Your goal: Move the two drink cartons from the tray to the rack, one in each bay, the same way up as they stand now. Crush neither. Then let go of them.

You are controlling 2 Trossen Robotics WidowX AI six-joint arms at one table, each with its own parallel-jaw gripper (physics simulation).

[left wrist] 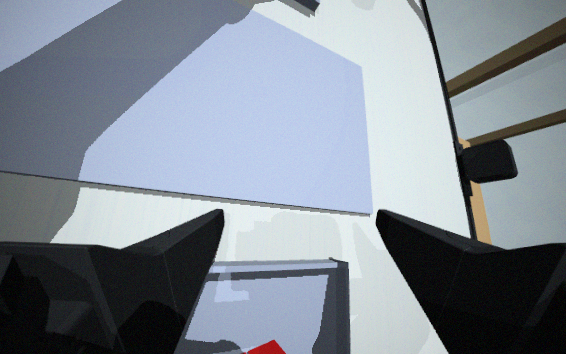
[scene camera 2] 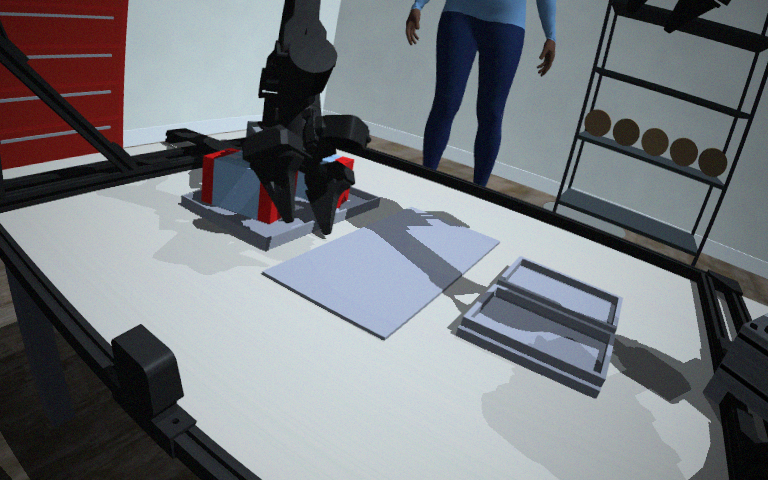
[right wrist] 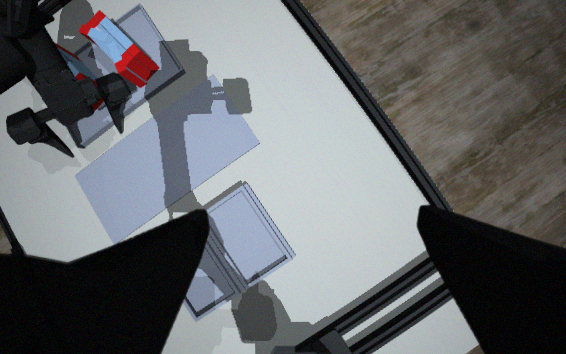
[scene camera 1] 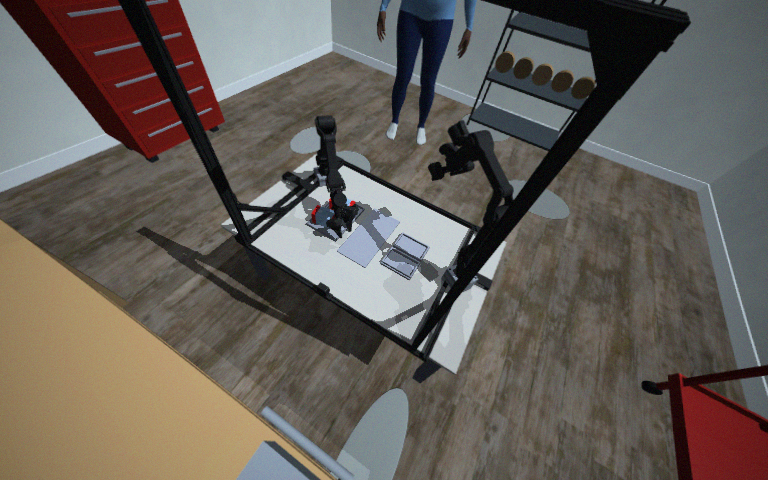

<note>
The left gripper is open and touches a grey tray. The right gripper is open and holds nothing. Further things: a flat grey mat.
The left gripper is seen too in the left wrist view and in the right wrist view. The right gripper also shows in the right wrist view.
</note>
